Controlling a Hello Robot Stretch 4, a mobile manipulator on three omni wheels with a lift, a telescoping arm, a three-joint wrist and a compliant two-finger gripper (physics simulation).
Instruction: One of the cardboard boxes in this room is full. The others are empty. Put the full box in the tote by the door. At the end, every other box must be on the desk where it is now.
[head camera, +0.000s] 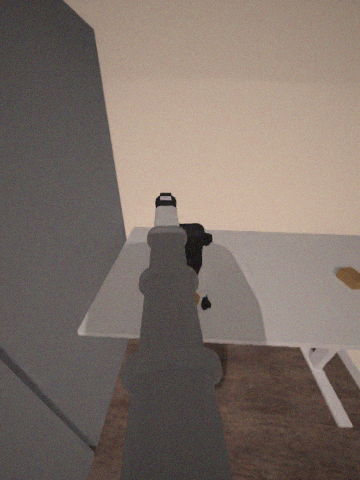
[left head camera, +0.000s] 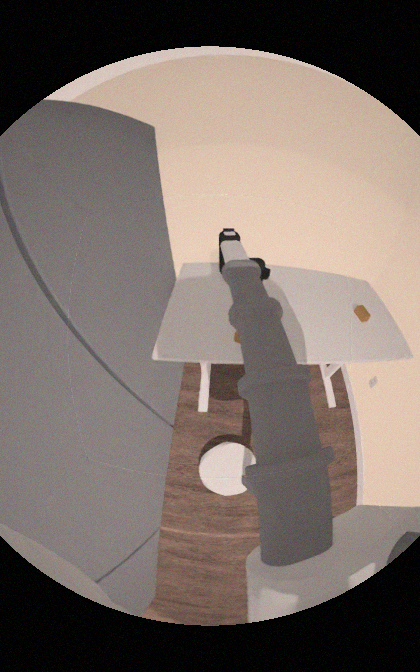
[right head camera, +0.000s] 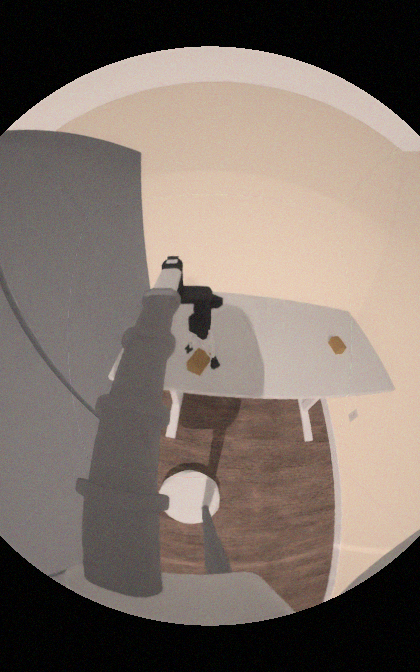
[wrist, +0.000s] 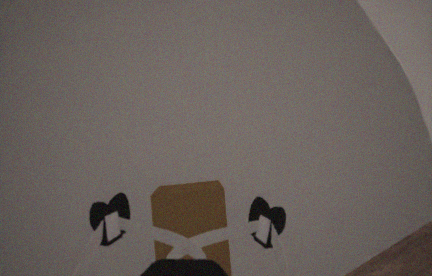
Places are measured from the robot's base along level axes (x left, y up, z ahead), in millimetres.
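Pixels of known places: gripper, fingertip midpoint: (wrist: 190, 210).
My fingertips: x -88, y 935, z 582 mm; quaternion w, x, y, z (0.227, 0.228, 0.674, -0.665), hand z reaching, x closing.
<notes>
Behind a point stands the place of what it marks.
My gripper (right head camera: 202, 355) (wrist: 190, 210) {z 582, x -88, y 935 mm} is open over the left part of the white desk (head camera: 300, 305) {z 539, x -527, y 922 mm} (left head camera: 330, 342) (right head camera: 300, 372). A brown cardboard box (head camera: 197, 298) {z 564, x -112, y 967 mm} (left head camera: 237, 337) (right head camera: 196, 364) (wrist: 189, 205) {z 594, x -95, y 972 mm} stands between the spread fingers, with a gap on each side in the wrist view. Its near end is hidden there by the gripper's body, and the arm covers most of it in the head and left head views. A second brown box (head camera: 349, 278) {z 636, x -811, y 958 mm} (left head camera: 362, 313) (right head camera: 337, 345) sits towards the desk's right end. The tote does not show.
A tall grey panel (head camera: 45, 200) {z 689, x 380, y 1314 mm} (left head camera: 90, 250) (right head camera: 65, 225) rises at the left, close beside the desk. A round white object (left head camera: 222, 470) (right head camera: 182, 497) is on the wooden floor in front of the desk. A beige wall (head camera: 240, 150) {z 1200, x -426, y 1410 mm} stands behind the desk.
</notes>
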